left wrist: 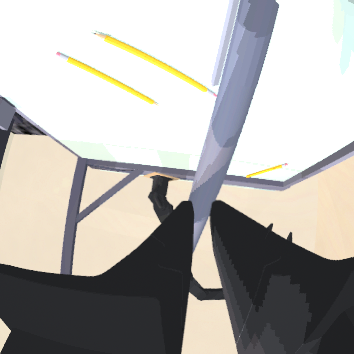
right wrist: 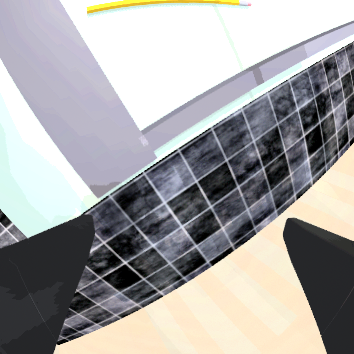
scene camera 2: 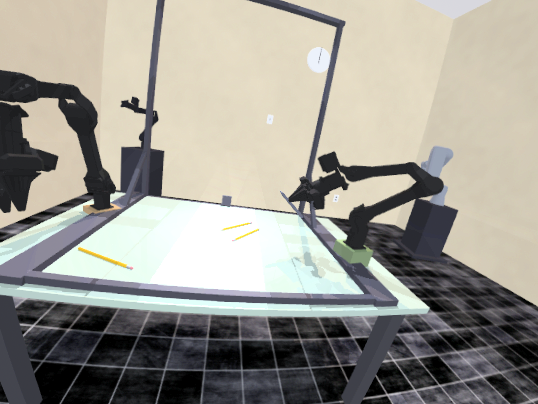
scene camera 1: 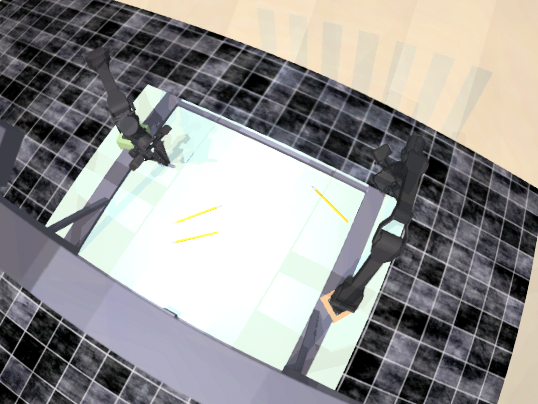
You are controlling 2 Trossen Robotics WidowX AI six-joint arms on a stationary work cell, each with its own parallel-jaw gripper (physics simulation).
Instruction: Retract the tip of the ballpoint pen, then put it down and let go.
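Places are measured from the left arm's base along level axes (x ahead, y left, z up), in metres.
Pixels of known places: left gripper, fingertip midpoint: [left wrist: 200, 210] [scene camera 2: 288, 200] [scene camera 1: 168, 164]; right gripper, fingertip midpoint: [left wrist: 280, 227] [right wrist: 192, 228] [scene camera 2: 14, 212]; left arm's base, origin of the base link: [scene camera 2: 354, 245]; right arm's base, origin of the base link: [left wrist: 160, 177] [scene camera 2: 102, 206] [scene camera 1: 339, 303].
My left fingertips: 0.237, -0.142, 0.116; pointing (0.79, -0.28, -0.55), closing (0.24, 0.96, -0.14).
Observation:
For each thing: its middle in the pictures, then the offset to it from my left fingertips, as dx, dy, dz.
- grey-blue ballpoint pen, body centre: [left wrist: 208, 166] [scene camera 2: 291, 204] -0.014, +0.004, -0.015
- third pencil, body centre: [left wrist: 264, 170] [scene camera 2: 104, 258] [scene camera 1: 329, 204] +0.562, +0.086, -0.177
A grey-blue ballpoint pen [left wrist: 235, 100] [scene camera 2: 284, 195] is held in the air above the table by my left gripper [left wrist: 200, 210] [scene camera 2: 291, 200]. The gripper is shut on the pen's barrel. In the left wrist view the pen slants from the fingertips to the top edge, with its clip on the left side near the top. Whether the pen's writing tip is out or in cannot be told. My right gripper [right wrist: 192, 228] [scene camera 2: 12, 207] is open, with nothing between its fingers, past the table's edge and far from the pen.
Two yellow pencils [scene camera 1: 198, 214] [scene camera 1: 196, 237] lie near each other on the table. A third pencil [scene camera 1: 330, 204] [scene camera 2: 104, 257] [right wrist: 165, 4] lies apart near the right arm's side. A raised dark rail [scene camera 2: 200, 291] borders the tabletop. Frame posts [scene camera 2: 152, 100] [scene camera 2: 327, 100] rise at the far side.

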